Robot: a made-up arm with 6 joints.
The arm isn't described. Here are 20 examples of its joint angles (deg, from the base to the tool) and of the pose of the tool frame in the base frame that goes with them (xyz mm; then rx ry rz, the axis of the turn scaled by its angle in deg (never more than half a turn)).
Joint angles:
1: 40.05 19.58 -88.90 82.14 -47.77 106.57
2: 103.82 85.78 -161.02 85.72 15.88 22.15
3: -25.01 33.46 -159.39 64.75 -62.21 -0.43
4: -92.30 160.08 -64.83 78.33 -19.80 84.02
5: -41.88 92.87 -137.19 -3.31 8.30 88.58
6: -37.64 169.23 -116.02 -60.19 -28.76 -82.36
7: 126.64 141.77 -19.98 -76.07 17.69 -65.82
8: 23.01 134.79 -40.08 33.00 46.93 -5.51
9: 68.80 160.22 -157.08 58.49 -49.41 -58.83
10: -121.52 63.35 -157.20 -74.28 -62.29 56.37
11: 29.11 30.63 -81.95 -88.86 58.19 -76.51
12: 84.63 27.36 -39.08 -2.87 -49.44 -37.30
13: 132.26 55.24 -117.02 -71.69 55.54 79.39
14: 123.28 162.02 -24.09 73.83 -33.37 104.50
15: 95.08 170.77 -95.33 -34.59 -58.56 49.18
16: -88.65 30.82 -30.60 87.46 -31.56 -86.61
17: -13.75 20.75 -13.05 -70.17 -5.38 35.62
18: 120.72 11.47 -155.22 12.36 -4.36 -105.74
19: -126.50 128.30 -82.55 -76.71 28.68 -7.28
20: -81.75 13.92 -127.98 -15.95 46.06 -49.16
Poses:
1: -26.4 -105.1 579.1 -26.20 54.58 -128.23
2: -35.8 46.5 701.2 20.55 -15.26 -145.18
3: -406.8 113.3 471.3 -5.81 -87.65 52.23
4: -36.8 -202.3 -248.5 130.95 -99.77 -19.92
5: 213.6 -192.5 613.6 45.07 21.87 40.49
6: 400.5 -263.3 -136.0 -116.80 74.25 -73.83
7: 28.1 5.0 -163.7 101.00 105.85 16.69
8: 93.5 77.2 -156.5 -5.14 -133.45 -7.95
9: 251.0 492.0 231.9 -7.20 65.80 30.39
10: 147.2 98.8 638.6 -72.87 40.88 -124.96
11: 75.6 -42.2 551.8 -51.65 69.39 -133.75
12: 14.9 193.7 420.8 -22.67 9.60 45.24
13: 8.3 91.7 621.7 -12.20 78.35 111.14
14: 75.2 -31.2 -167.2 49.48 127.11 13.15
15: -75.7 377.4 -193.2 -93.21 97.69 102.73
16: -39.2 -258.3 293.1 86.62 45.99 -91.69
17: 252.0 -53.8 215.8 -20.60 90.32 -33.50
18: 274.1 -458.5 361.5 60.53 19.47 24.99
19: -295.1 -330.7 -5.0 -63.98 -122.42 42.79
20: -63.1 315.8 536.4 18.53 17.70 -141.97
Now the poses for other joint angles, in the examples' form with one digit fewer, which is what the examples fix.
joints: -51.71 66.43 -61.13 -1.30 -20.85 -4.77
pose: 222 -280 346 27.6 66.6 -49.9
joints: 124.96 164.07 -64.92 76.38 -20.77 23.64
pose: -78 164 -261 -35.8 157.2 12.0
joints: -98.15 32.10 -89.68 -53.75 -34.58 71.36
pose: 40 -3 610 -9.5 28.1 -72.3
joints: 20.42 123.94 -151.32 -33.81 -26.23 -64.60
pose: 390 168 517 -39.5 7.4 -67.9
